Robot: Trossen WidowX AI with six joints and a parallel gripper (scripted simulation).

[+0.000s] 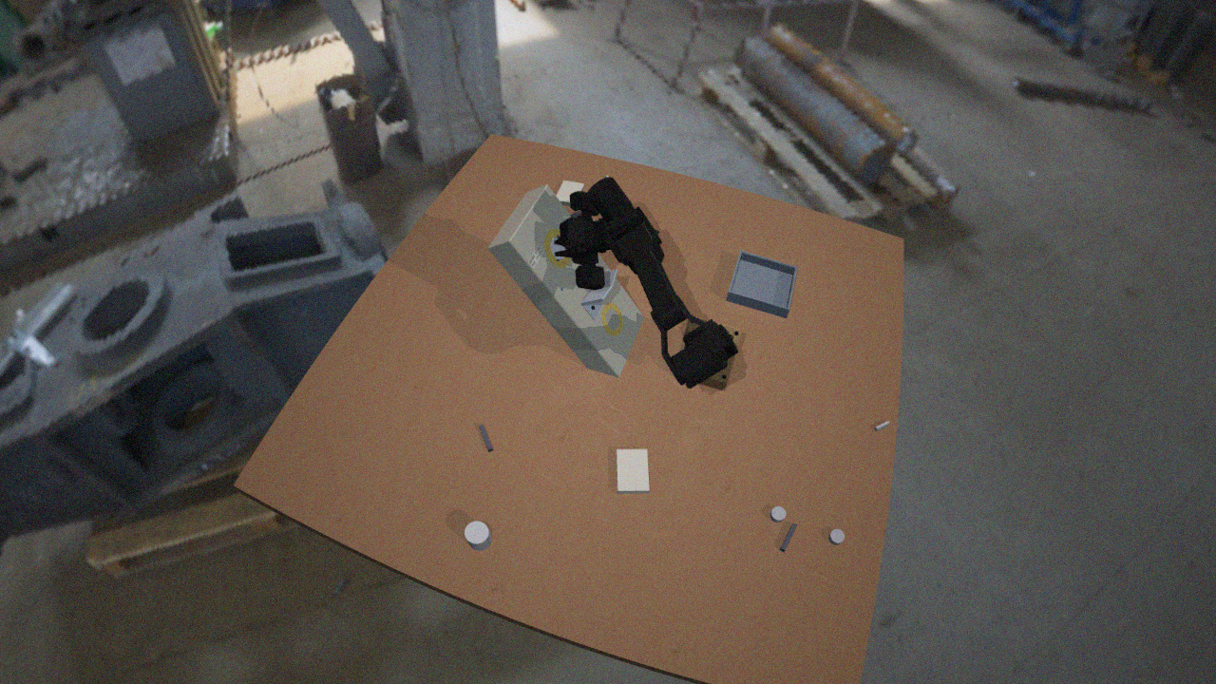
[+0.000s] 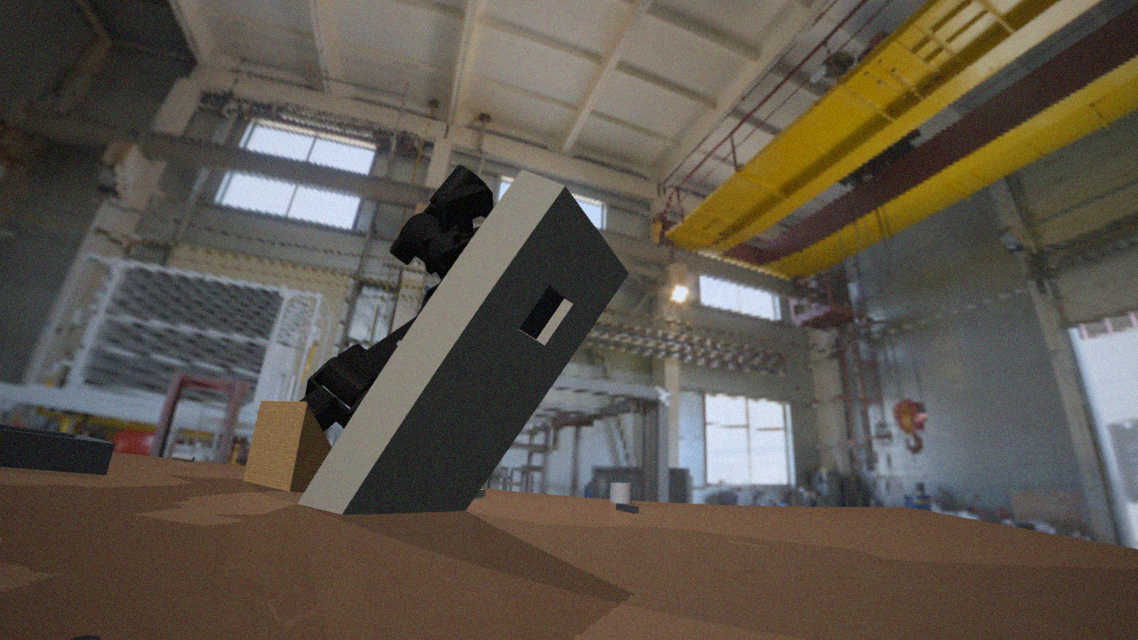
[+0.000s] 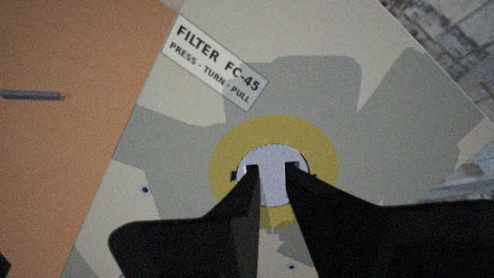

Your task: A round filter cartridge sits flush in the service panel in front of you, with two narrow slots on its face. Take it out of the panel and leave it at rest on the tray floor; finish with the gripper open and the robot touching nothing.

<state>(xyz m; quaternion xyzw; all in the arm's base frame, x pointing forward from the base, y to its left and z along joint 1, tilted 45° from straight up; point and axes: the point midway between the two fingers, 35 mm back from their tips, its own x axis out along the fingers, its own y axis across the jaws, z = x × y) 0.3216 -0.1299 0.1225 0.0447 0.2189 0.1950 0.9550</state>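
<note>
The grey flap lies 9 cm behind my gripper tip and 9 cm below it. Also, from my gripper tip: beige service panel 4 cm behind, 8 cm below; then round grey filter cartridge 1 cm ahead, 1 cm below; then grey tray 42 cm behind, 28 cm to the right, 22 cm below.
</note>
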